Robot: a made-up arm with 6 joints. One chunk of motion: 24 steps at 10 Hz.
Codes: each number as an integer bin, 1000 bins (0 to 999) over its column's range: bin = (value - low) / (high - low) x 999, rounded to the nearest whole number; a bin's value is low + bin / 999 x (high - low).
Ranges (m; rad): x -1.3..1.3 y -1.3..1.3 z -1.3..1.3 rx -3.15..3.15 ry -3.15..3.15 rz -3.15..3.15
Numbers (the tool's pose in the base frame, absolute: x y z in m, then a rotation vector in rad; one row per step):
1: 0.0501 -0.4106 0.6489 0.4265 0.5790 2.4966
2: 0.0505 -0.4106 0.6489 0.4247 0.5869 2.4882
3: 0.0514 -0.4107 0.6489 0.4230 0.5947 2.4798
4: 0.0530 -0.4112 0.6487 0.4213 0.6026 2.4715
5: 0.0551 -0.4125 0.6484 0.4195 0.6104 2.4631
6: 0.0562 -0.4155 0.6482 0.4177 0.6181 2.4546
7: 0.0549 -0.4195 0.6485 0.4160 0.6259 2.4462
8: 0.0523 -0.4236 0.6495 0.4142 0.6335 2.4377
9: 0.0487 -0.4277 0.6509 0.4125 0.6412 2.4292
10: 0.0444 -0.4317 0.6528 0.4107 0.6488 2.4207
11: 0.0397 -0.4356 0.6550 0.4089 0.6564 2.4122
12: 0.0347 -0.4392 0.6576 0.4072 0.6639 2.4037
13: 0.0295 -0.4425 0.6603 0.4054 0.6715 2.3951
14: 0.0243 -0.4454 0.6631 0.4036 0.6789 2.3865
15: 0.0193 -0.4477 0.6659 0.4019 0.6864 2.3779
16: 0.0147 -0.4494 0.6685 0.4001 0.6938 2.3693
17: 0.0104 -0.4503 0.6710 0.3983 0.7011 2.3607
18: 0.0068 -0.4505 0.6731 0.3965 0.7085 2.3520
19: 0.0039 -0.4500 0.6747 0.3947 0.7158 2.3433
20: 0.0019 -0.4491 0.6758 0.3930 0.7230 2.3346
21: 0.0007 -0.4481 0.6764 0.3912 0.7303 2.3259
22: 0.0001 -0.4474 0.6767 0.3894 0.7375 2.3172
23: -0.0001 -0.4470 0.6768 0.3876 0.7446 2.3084
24: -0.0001 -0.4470 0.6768 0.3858 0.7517 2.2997
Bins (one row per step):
1: 519 342 749 567 591 895
2: 519 342 749 567 593 894
3: 519 342 749 567 594 893
4: 520 342 749 566 595 891
5: 521 341 749 566 596 890
6: 521 340 749 566 598 889
7: 521 338 749 565 599 887
8: 520 337 749 565 600 886
9: 518 335 750 565 601 885
10: 517 334 750 565 602 883
11: 515 332 751 564 604 882
12: 513 331 752 564 605 881
13: 511 329 753 564 606 879
14: 509 328 754 563 607 878
15: 507 327 755 563 608 877
16: 505 327 756 563 610 875
17: 503 326 757 563 611 874
18: 502 326 758 562 612 872
19: 501 327 759 562 613 871
20: 500 327 759 562 614 870
21: 500 327 759 562 615 868
22: 500 328 760 561 616 867
23: 499 328 760 561 618 866
24: 499 328 760 561 619 864

